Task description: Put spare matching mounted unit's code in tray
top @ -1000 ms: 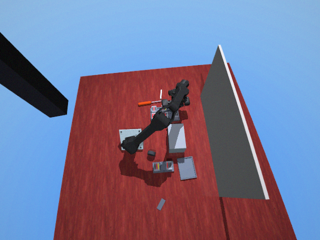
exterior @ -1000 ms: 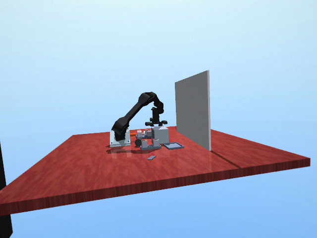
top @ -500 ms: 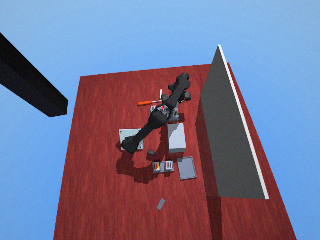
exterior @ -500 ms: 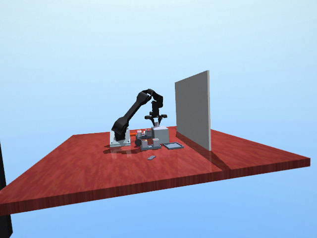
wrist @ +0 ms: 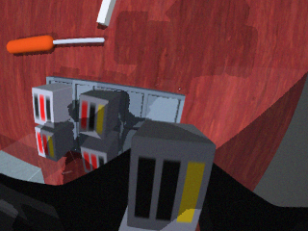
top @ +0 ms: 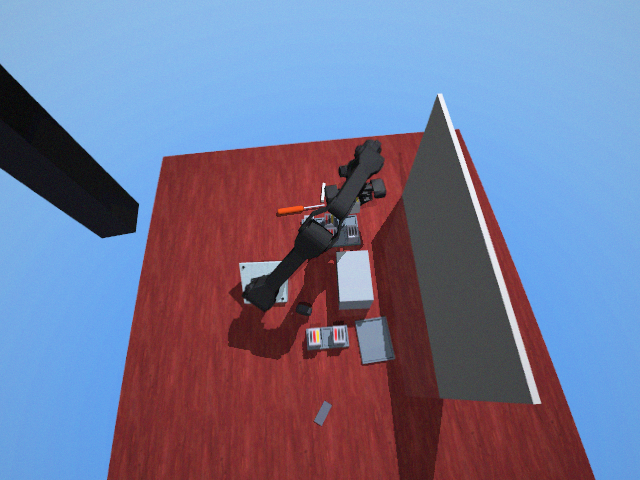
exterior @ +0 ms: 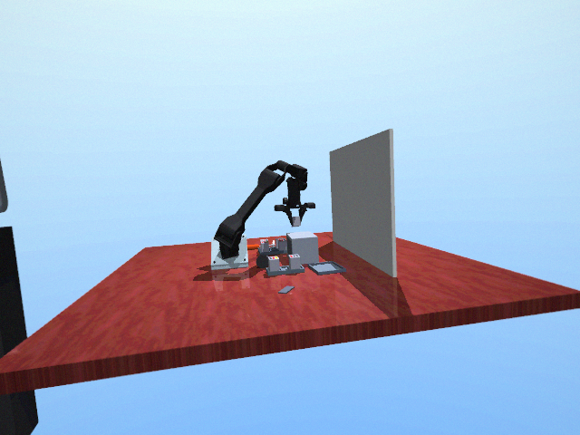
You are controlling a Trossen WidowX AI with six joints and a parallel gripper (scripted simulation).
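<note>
Right now the flat grey tray is 42 cm to the right of my gripper tip, 11 cm below it and 2 cm behind it. From my gripper tip the other things lie so: grey rack 10 cm below, 8 cm behind, 3 cm to the right; grey mounted unit 23 cm to the right, 6 cm below, 5 cm behind; tall grey panel 27 cm to the right, 18 cm ahead, 12 cm above.
</note>
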